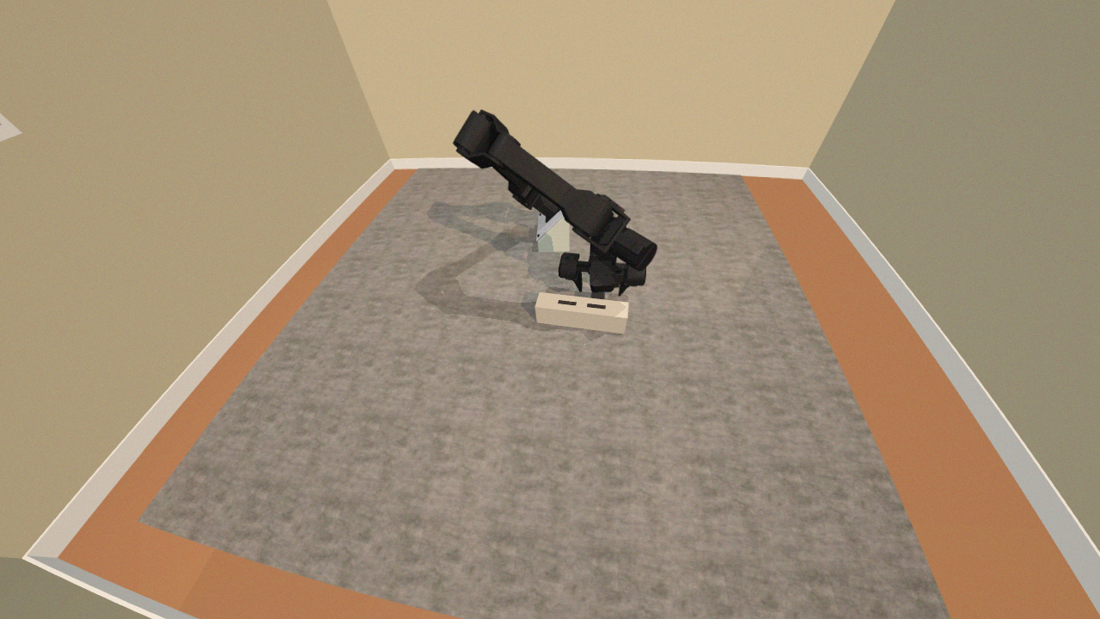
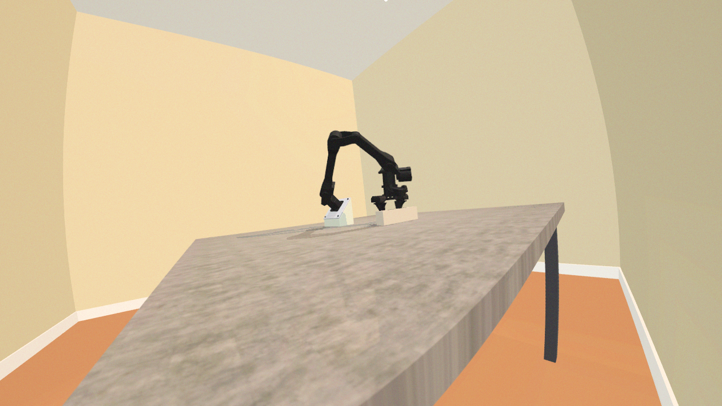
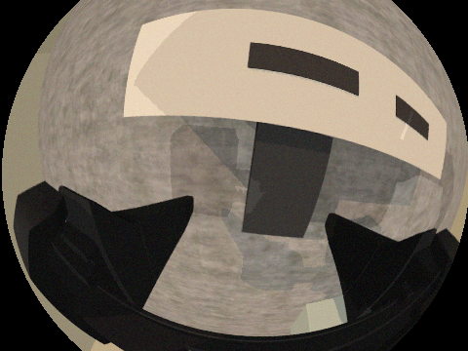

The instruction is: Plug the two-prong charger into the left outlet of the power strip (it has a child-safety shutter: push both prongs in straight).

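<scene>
Now: gripper tip 4 cm short of the two-prong charger, 1 cm to the left of it and 1 cm below it.
</scene>
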